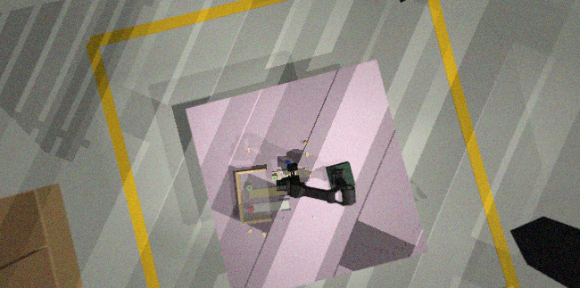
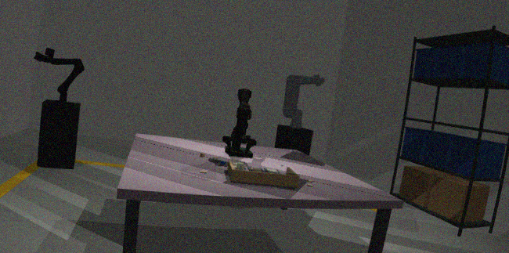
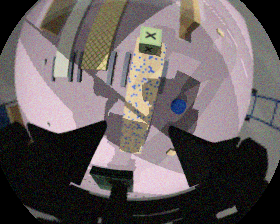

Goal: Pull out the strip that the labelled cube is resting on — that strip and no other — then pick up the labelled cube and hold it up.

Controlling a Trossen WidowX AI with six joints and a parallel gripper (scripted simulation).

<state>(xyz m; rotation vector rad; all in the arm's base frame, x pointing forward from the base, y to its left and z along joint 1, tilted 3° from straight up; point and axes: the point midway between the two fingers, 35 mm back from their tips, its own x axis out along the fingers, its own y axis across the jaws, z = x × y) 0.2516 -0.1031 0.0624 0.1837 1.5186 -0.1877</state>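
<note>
The small blue round object lies 8 cm to the right of my gripper tip, 4 cm below it and 1 cm ahead of it.
</note>
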